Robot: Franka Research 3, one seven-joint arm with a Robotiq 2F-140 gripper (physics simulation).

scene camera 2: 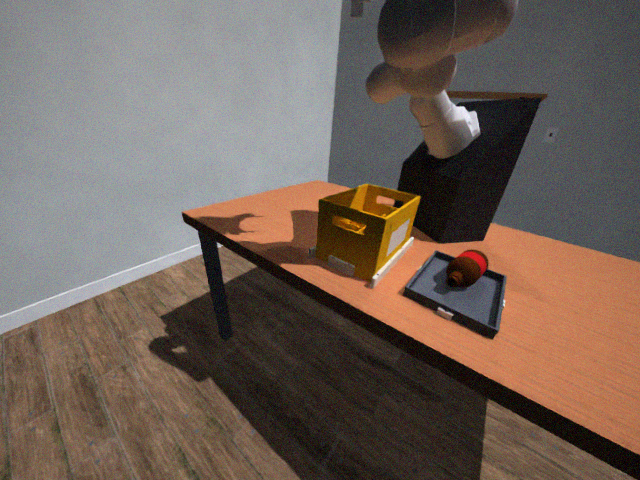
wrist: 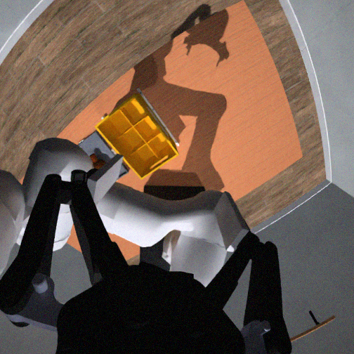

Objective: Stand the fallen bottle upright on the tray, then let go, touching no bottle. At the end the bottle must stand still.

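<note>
The fallen bottle (scene camera 2: 467,268), brown with a red band, lies on its side in the dark grey tray (scene camera 2: 465,305), its neck toward the table's front edge. In the wrist view, a brown part of the bottle (wrist: 96,160) shows in the tray (wrist: 90,143), partly hidden by the left finger and the arm. My gripper (wrist: 171,184) is open and empty, far above the table and away from the bottle, with parts of the arm showing between and behind its fingers. The gripper does not show in the scene view.
A yellow crate (scene camera 2: 347,246) (wrist: 120,153) with compartments stands beside the tray on the orange table (scene camera 2: 568,310) (wrist: 260,115). A black pedestal (scene camera 2: 449,201) stands behind the tray, under the arm. Shadows of the arm fall across the table.
</note>
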